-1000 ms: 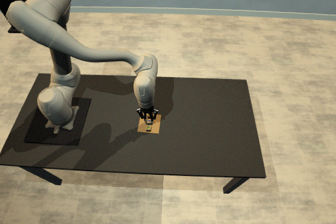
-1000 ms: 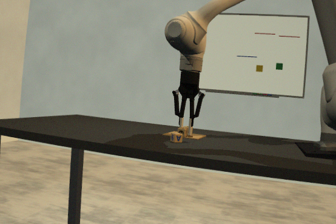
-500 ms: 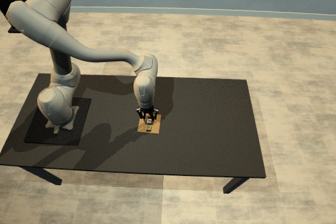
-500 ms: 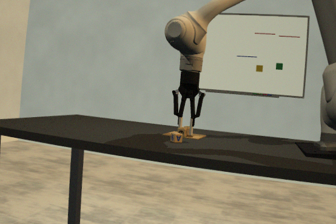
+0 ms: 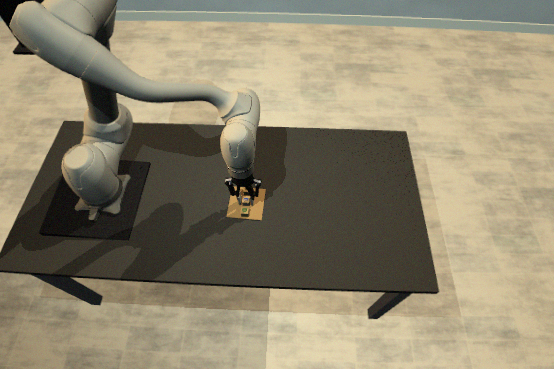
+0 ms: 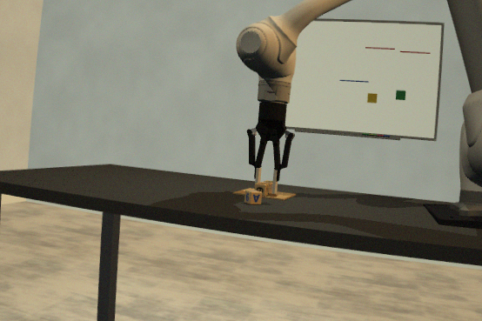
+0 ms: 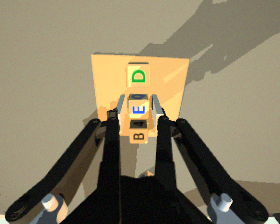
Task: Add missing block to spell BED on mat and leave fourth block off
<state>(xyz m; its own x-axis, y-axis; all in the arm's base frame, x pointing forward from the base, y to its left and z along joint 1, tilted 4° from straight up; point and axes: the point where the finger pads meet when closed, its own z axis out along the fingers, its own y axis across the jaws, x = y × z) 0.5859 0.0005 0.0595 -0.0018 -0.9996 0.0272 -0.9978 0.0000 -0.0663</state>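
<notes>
The blue E block lies 20 mm below my hand. Round my hand: tan mat: 40 mm below; then green D block: 50 mm to the right, 20 mm below; then black B block: 50 mm to the left, 20 mm below.
</notes>
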